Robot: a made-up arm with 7 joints. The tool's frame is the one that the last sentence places. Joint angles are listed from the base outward.
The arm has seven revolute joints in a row. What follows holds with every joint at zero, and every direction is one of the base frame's. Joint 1 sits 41 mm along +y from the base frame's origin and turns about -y. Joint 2 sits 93.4 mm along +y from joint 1 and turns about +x. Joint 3 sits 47.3 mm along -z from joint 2 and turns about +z. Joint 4 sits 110.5 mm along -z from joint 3 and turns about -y. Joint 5 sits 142.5 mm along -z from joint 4 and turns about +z. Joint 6 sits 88.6 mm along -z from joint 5 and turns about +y. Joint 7 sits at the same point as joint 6 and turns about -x. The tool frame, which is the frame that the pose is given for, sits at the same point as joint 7; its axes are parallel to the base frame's.
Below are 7 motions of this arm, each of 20 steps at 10 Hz.
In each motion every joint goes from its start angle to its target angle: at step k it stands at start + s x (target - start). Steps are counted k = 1, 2, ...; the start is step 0. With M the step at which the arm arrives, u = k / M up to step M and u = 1 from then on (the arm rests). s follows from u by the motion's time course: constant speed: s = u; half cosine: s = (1 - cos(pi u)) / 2; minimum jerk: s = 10 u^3 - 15 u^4 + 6 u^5.
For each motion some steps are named. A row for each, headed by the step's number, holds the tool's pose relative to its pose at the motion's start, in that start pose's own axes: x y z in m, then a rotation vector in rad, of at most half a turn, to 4 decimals.
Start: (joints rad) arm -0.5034 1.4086 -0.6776 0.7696 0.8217 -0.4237 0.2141
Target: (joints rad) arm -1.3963 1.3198 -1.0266 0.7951 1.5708 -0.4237 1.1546
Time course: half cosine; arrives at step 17
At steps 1, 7, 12, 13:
1: -0.0015 -0.0015 0.0004 -0.0130 0.0057 0.0034
7: -0.0620 -0.0564 0.0371 -0.5188 0.2501 0.1829
12: -0.1220 -0.0963 0.1263 -1.0150 0.5596 0.5134
13: -0.1285 -0.0990 0.1434 -1.0760 0.6067 0.5751

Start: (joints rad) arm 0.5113 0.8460 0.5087 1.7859 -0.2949 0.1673 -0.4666
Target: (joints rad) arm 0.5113 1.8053 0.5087 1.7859 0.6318 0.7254 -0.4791
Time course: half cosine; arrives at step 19
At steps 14, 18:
14: 0.0957 0.0472 -0.0569 -0.1874 0.0880 -0.0426
18: 0.1181 0.0513 -0.0591 -0.2451 0.1086 -0.0831

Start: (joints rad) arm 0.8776 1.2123 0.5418 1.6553 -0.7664 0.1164 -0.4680
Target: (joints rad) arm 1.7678 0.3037 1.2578 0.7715 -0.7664 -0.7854 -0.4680
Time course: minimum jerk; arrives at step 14
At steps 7, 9, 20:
7: -0.1069 -0.0440 0.0767 0.1717 0.6137 0.3390
9: -0.0792 -0.0990 0.1275 0.2954 0.8767 0.6422
20: 0.0042 -0.1506 0.1409 0.4518 1.0852 0.9990

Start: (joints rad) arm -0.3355 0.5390 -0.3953 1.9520 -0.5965 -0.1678 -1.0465
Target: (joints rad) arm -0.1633 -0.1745 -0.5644 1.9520 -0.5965 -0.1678 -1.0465
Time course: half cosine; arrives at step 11
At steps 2, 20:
2: 0.0066 -0.0055 -0.0025 0.0354 0.0252 0.0388
20: 0.1018 -0.0411 -0.0605 0.4301 0.2532 0.5522

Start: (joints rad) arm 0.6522 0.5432 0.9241 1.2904 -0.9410 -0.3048 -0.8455
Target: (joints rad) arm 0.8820 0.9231 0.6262 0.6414 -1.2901 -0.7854 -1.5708
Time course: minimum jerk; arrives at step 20
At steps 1, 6, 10, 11, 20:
1: 0.0000 -0.0001 0.0000 0.0004 -0.0007 0.0001
6: -0.0038 -0.0110 -0.0016 0.0504 -0.0936 0.0221
10: -0.0155 -0.0279 -0.0055 0.1359 -0.2690 0.0912
11: -0.0199 -0.0309 -0.0068 0.1546 -0.3112 0.1147
20: -0.0448 -0.0352 -0.0132 0.2100 -0.4498 0.2289

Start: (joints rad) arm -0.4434 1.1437 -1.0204 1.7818 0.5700 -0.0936 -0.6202
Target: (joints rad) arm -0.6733 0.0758 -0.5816 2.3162 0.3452 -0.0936 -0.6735
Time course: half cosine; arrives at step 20
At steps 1, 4, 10, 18, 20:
1: 0.0014 -0.0014 -0.0001 -0.0022 -0.0054 0.0069
4: 0.0223 -0.0201 -0.0012 -0.0300 -0.0837 0.1077
10: 0.1228 -0.0579 0.0130 -0.0496 -0.4134 0.5826
18: 0.2051 -0.0167 0.0471 0.1689 -0.7168 1.1380
20: 0.2074 -0.0131 0.0490 0.1875 -0.7290 1.1651

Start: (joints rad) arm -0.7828 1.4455 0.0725 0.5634 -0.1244 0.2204 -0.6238
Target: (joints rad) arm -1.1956 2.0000 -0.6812 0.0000 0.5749 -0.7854 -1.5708
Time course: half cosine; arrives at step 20
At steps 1, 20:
1: -0.0008 0.0001 -0.0003 0.0053 -0.0045 -0.0014
20: -0.0575 0.1645 -0.0818 1.0462 -0.8540 0.1160

